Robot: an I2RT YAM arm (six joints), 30 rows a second.
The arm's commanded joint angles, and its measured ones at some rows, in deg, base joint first. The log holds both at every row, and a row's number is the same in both.
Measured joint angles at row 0:
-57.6, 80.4, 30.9, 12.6, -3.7, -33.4
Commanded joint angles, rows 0 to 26:
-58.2, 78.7, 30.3, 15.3, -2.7, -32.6
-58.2, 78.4, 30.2, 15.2, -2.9, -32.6
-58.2, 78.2, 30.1, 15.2, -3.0, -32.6
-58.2, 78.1, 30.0, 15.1, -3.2, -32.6
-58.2, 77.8, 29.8, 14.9, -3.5, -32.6
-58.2, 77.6, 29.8, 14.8, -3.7, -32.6
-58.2, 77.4, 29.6, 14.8, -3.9, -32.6
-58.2, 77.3, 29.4, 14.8, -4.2, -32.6
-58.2, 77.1, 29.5, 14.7, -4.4, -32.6
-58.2, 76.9, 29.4, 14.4, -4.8, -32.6
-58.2, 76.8, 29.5, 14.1, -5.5, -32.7
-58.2, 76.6, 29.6, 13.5, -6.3, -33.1
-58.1, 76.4, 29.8, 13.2, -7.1, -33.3
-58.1, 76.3, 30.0, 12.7, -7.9, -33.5
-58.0, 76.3, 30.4, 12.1, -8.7, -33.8
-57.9, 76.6, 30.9, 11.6, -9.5, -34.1
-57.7, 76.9, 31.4, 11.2, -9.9, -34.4
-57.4, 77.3, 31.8, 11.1, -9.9, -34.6
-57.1, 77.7, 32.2, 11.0, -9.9, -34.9
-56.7, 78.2, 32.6, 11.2, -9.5, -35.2
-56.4, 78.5, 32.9, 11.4, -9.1, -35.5
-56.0, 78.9, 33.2, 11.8, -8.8, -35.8
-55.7, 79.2, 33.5, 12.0, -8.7, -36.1
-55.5, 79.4, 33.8, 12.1, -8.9, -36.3
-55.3, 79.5, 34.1, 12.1, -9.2, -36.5
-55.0, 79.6, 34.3, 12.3, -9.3, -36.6
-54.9, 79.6, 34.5, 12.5, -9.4, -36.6
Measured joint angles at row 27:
-55.5, 79.6, 32.0, 9.4, -7.6, -35.5
